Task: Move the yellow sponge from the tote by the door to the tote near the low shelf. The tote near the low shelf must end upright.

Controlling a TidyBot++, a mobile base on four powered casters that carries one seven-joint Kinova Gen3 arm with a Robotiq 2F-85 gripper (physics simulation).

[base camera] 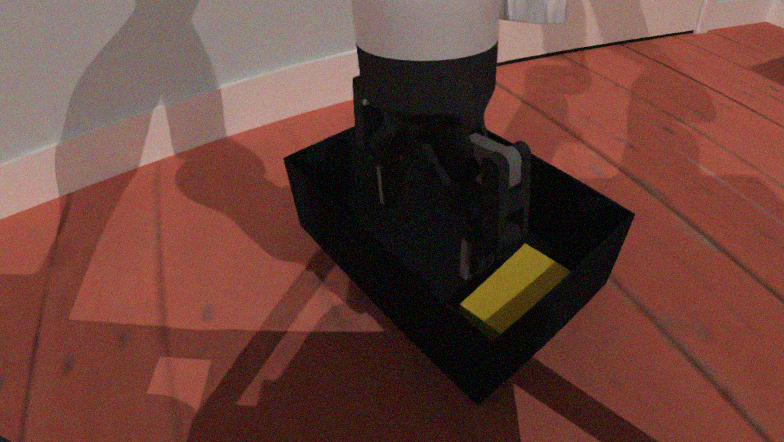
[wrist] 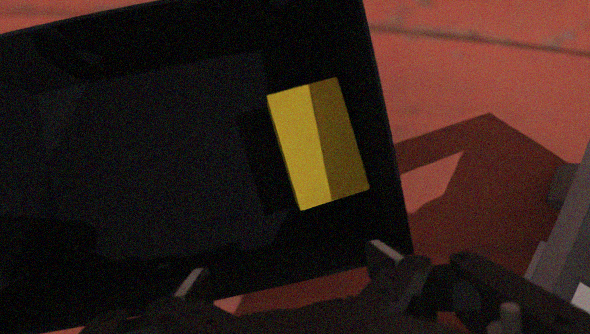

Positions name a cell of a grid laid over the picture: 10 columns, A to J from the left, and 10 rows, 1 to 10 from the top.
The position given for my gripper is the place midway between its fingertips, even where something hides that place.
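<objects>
You'd find my gripper in the base camera view (F6), and the wrist view (E9) has my gripper too. There's a yellow sponge, which I can see in the base camera view (G7) and also in the wrist view (F4). And a tote is there as well, visible to me in the wrist view (C5) and in the base camera view (F6).
</objects>
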